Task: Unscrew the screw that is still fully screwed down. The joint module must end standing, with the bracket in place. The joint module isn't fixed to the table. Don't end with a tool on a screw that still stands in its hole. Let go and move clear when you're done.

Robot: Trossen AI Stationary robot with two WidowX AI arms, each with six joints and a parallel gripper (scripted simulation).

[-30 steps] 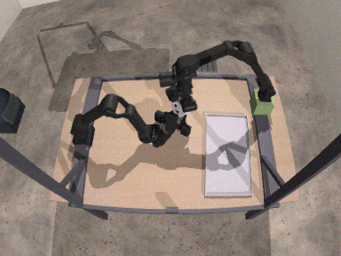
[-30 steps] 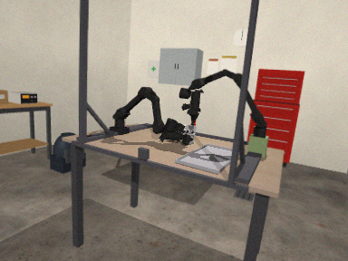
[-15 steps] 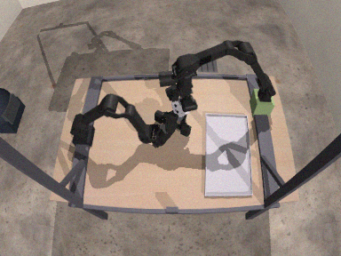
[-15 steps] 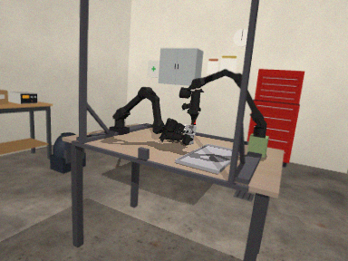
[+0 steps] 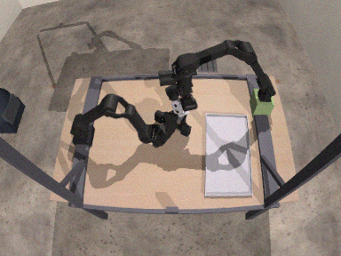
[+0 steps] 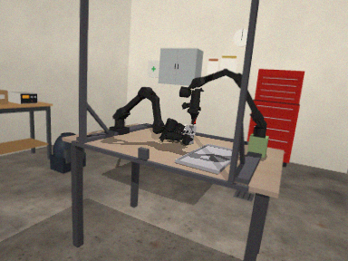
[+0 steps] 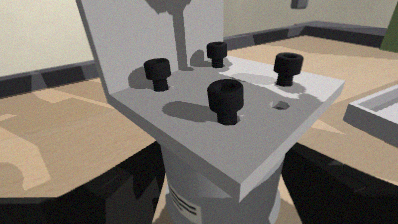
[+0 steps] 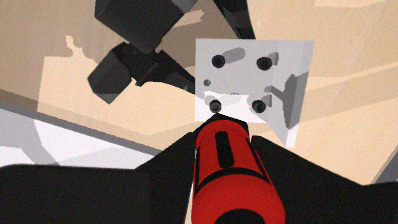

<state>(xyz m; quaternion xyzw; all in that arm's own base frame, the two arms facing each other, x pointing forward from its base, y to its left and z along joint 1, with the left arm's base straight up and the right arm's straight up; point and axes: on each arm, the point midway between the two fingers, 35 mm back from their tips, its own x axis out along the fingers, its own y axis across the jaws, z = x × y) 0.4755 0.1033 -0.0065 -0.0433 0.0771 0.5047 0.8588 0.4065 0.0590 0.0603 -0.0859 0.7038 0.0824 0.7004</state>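
The l-shaped bracket lies 10 cm below my right hand, 2 cm to the left of it and 2 cm ahead of it. Also, from my right hand: red screwdriver: 3 cm below; then dark frame rail: 28 cm ahead, 16 cm below, 1 cm to the left; then joint module: 14 cm below, 2 cm to the left, 1 cm ahead.
My left gripper is now 2 cm to the left of the joint module, 2 cm short of it and 1 cm above it. The rest, counted from my left hand: red screwdriver (11 cm above, 4 cm to the right, 1 cm ahead); dark frame rail (28 cm ahead, 3 cm to the right, 3 cm below); l-shaped bracket (4 cm above, 2 cm to the right, 2 cm ahead).
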